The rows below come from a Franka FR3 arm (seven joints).
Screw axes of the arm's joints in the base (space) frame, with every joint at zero. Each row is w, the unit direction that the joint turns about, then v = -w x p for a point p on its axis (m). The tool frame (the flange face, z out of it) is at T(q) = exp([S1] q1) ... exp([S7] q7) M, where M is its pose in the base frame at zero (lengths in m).
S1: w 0 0 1 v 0 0 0
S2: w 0 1 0 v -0.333 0 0
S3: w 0 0 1 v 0 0 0
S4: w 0 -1 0 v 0.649 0 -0.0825
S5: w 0 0 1 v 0 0 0
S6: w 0 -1 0 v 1.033 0 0
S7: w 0 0 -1 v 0 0.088 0
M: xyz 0.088 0 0.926 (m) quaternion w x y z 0 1 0 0
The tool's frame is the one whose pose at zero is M.
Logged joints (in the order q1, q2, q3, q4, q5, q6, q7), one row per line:
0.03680 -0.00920 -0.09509 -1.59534 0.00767 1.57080 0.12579
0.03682 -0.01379 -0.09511 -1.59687 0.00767 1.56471 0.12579
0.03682 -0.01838 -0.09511 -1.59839 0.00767 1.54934 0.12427
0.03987 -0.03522 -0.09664 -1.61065 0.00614 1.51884 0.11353
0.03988 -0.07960 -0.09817 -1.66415 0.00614 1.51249 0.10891
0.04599 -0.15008 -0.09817 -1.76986 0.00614 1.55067 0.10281
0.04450 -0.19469 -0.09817 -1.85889 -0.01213 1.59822 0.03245
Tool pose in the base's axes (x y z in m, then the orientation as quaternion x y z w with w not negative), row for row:
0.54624 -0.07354 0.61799 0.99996 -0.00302 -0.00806 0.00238
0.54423 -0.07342 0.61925 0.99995 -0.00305 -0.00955 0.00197
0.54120 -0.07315 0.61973 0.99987 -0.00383 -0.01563 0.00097
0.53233 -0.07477 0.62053 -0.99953 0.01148 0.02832 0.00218
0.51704 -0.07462 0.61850 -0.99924 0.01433 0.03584 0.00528
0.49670 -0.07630 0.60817 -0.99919 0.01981 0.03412 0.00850
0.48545 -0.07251 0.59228 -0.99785 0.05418 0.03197 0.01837
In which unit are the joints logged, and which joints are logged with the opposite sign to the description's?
The joints are logged in radians. Opposite sign: q1, q5, q7.
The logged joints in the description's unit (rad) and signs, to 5 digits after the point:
-0.03680 -0.00920 -0.09509 -1.59534 -0.00767 1.57080 -0.12579
-0.03682 -0.01379 -0.09511 -1.59687 -0.00767 1.56471 -0.12579
-0.03682 -0.01838 -0.09511 -1.59839 -0.00767 1.54934 -0.12427
-0.03987 -0.03522 -0.09664 -1.61065 -0.00614 1.51884 -0.11353
-0.03988 -0.07960 -0.09817 -1.66415 -0.00614 1.51249 -0.10891
-0.04599 -0.15008 -0.09817 -1.76986 -0.00614 1.55067 -0.10281
-0.04450 -0.19469 -0.09817 -1.85889 0.01213 1.59822 -0.03245

